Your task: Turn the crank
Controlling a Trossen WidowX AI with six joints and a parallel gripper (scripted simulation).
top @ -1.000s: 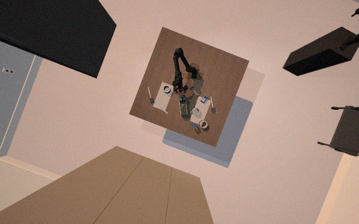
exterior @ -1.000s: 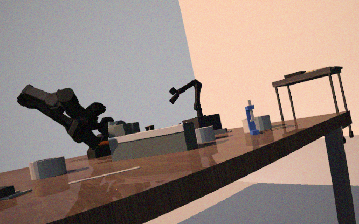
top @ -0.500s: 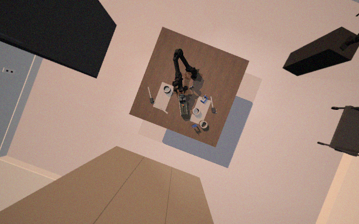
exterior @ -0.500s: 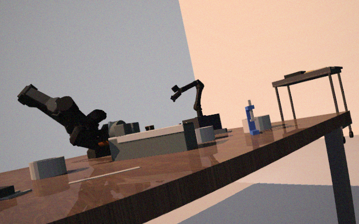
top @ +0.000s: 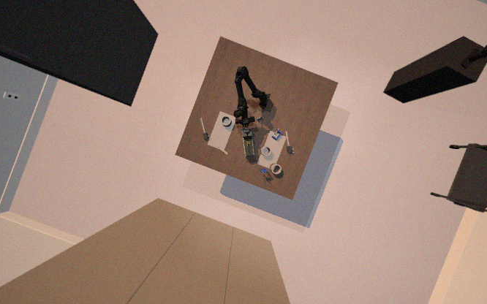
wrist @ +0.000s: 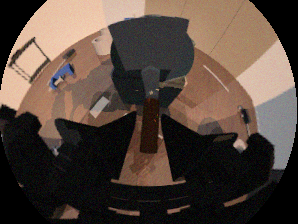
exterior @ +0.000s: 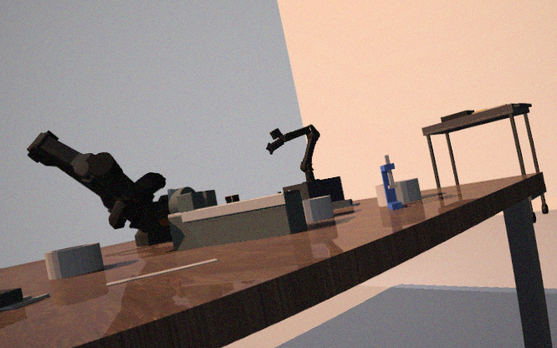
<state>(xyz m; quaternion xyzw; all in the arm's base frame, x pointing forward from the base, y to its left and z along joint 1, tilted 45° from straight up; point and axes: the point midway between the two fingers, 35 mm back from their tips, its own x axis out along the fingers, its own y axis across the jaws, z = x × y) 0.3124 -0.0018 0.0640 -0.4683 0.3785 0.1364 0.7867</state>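
The crank handle lies 10 mm behind my gripper tip, 10 mm to the right of it and 20 mm above it. Round my gripper tip: red pointer (120 mm ahead, 90 mm to the left, 50 mm above); thin white rod (310 mm ahead, 110 mm to the right, 40 mm below).
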